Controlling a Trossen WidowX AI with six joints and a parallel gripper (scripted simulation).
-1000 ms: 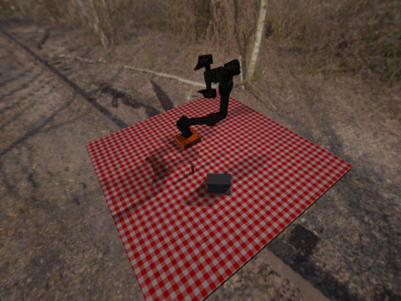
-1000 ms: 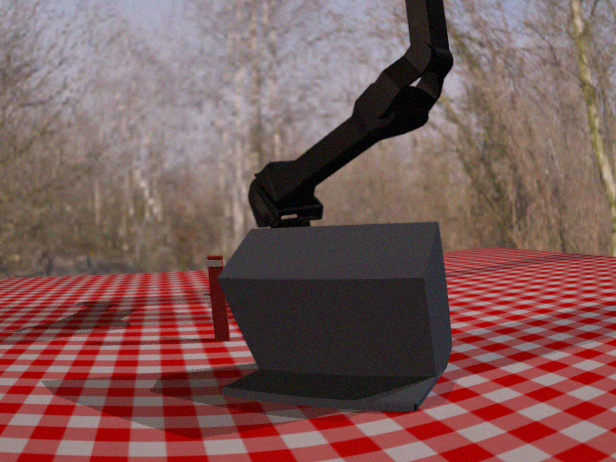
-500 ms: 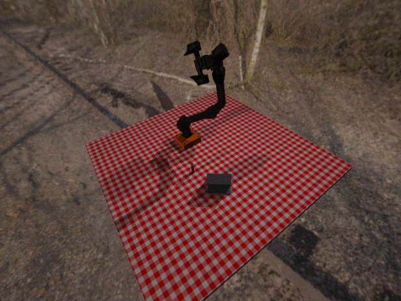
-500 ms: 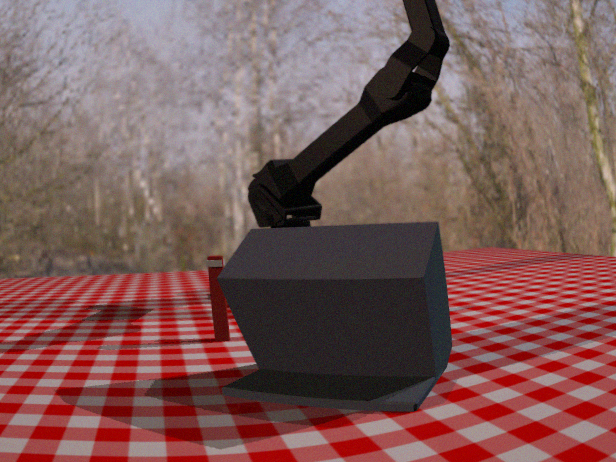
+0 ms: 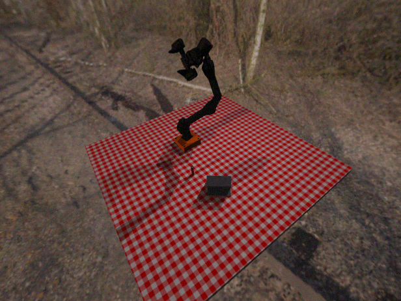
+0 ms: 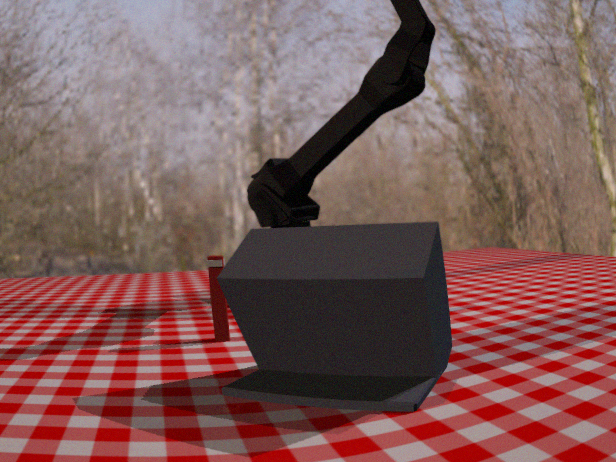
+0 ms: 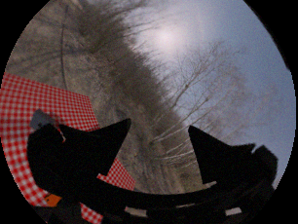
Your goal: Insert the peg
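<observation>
Now: the peg 57 cm below my gripper tip, 12 cm ahead of it and 7 cm to the right of it. From my gripper tip the other things lie so: panel (58 cm below, 30 cm ahead, 3 cm to the right).
</observation>
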